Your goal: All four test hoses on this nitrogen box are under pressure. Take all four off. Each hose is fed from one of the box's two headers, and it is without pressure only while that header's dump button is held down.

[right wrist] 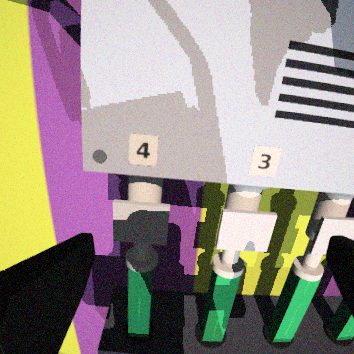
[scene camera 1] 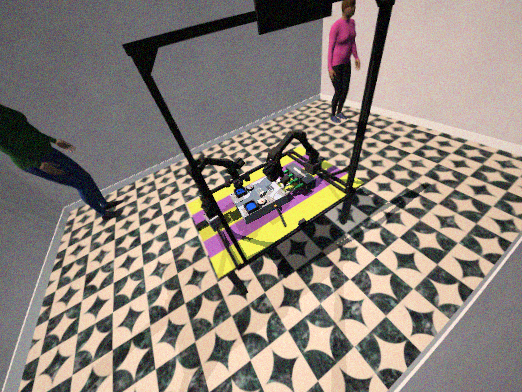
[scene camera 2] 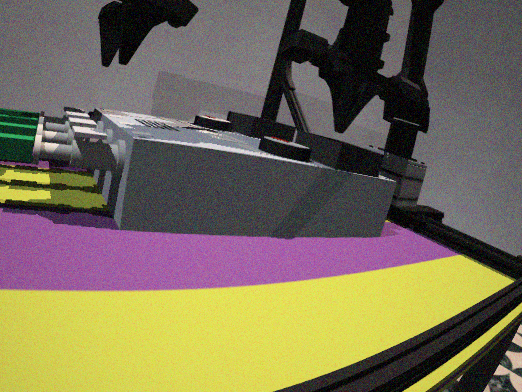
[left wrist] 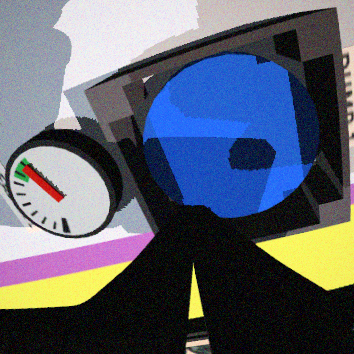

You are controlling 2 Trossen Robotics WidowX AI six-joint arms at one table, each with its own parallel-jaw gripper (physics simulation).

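Frame: origin at the left arm's base, x ahead, y left, z up, level; centimetres.
Seen in the pictures: left gripper, between the fingertips: [scene camera 1: 241, 187] [scene camera 2: 338, 132] [left wrist: 190, 216]; right gripper, between the fingertips: [right wrist: 212, 246] [scene camera 1: 280, 182] [scene camera 2: 112, 65]; left arm's base, origin of its link: [scene camera 1: 211, 214] [scene camera 2: 397, 155]; right arm's base, origin of its link: [scene camera 1: 312, 161].
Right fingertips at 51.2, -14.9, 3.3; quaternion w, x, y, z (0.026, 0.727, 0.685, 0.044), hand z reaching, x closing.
Offsets run from my right fingertips to a thing's top centre, as dx, dy, dz. "*": to the spot under its first point.
The grey nitrogen box [scene camera 1: 267, 206] [scene camera 2: 250, 200] [right wrist: 150, 65] stands on the striped table. My left gripper [scene camera 2: 341, 130] [left wrist: 190, 216] is shut and empty, its tips just over a blue dump button @[-23.9, +20.5, -4.9] [left wrist: 225, 100] [scene camera 1: 240, 191]. The gauge @[* -15.8, +20.7, -5.0] [left wrist: 80, 215] beside that button has its red needle at the green band. Another blue button @[-26.8, +1.7, -4.9] [scene camera 1: 250, 205] is nearer the front. My right gripper [scene camera 2: 114, 64] [right wrist: 212, 246] is open, above and astride the green hoses at ports 4 and 3: hose 4 @[* +13.0, -5.3, -8.0] [right wrist: 139, 310], hose 3 @[* +13.5, +1.7, -8.0] [right wrist: 220, 310]. Two more green hoses [right wrist: 297, 305] [right wrist: 347, 331] show at the right; their labels are out of view.
A dark block @[* +17.9, +0.8, -7.4] [right wrist: 210, 347] lies under the hoses' far ends. White blocks [right wrist: 141, 222] [right wrist: 246, 230] sit between box and hoses. Black frame posts [scene camera 1: 172, 117] [scene camera 1: 369, 100] rise at the table's sides. Two people [scene camera 1: 342, 45] [scene camera 1: 70, 175] stand beyond the table.
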